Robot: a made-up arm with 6 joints. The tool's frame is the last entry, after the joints.
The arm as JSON. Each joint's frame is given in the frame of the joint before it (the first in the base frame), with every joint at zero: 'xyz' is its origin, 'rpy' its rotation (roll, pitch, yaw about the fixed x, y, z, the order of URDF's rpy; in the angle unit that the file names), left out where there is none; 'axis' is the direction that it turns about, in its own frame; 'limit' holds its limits. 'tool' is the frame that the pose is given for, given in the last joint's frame.
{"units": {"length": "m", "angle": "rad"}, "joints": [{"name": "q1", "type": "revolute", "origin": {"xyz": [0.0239, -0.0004, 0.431]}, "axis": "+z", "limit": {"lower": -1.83, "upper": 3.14}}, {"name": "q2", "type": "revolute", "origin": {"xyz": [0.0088, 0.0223, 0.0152]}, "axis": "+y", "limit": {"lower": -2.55, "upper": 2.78}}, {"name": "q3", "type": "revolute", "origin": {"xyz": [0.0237, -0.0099, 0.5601]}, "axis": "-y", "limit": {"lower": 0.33, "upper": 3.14}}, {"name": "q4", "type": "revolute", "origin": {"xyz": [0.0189, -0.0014, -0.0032]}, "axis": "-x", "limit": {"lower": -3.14, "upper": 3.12}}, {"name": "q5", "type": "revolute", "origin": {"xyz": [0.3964, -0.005, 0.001]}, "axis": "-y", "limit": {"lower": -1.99, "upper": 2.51}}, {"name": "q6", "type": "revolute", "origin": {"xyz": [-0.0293, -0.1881, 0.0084]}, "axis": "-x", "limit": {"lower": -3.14, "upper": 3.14}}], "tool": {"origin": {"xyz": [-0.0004, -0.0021, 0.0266], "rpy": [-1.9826, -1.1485, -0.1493]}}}
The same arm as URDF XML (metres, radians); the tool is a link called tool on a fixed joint. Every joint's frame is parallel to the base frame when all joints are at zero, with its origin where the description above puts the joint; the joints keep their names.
<robot name="arm">
<link name="base"/>
<link name="link1"/>
<link name="link2"/>
<link name="link3"/>
<link name="link4"/>
<link name="link5"/>
<link name="link6"/>
<link name="tool"/>
<joint name="q1" type="revolute"><parent link="base"/><child link="link1"/><origin xyz="0.0239 -0.0004 0.431" rpy="0 0 0"/><axis xyz="0 0 1"/><limit lower="-1.83" upper="3.14"/></joint>
<joint name="q2" type="revolute"><parent link="link1"/><child link="link2"/><origin xyz="0.0088 0.0223 0.0152" rpy="0 0 0"/><axis xyz="0 1 0"/><limit lower="-2.55" upper="2.78"/></joint>
<joint name="q3" type="revolute"><parent link="link2"/><child link="link3"/><origin xyz="0.0237 -0.0099 0.5601" rpy="0 0 0"/><axis xyz="0 -1 0"/><limit lower="0.33" upper="3.14"/></joint>
<joint name="q4" type="revolute"><parent link="link3"/><child link="link4"/><origin xyz="0.0189 -0.0014 -0.0032" rpy="0 0 0"/><axis xyz="-1 0 0"/><limit lower="-3.14" upper="3.12"/></joint>
<joint name="q5" type="revolute"><parent link="link4"/><child link="link5"/><origin xyz="0.3964 -0.005 0.001" rpy="0 0 0"/><axis xyz="0 -1 0"/><limit lower="-1.99" upper="2.51"/></joint>
<joint name="q6" type="revolute"><parent link="link5"/><child link="link6"/><origin xyz="-0.0293 -0.1881 0.0084" rpy="0 0 0"/><axis xyz="-1 0 0"/><limit lower="-3.14" upper="3.14"/></joint>
<joint name="tool_joint" type="fixed"><parent link="link6"/><child link="tool"/><origin xyz="-0.0004 -0.0021 0.0266" rpy="-1.9826 -1.1485 -0.1493"/></joint>
</robot>

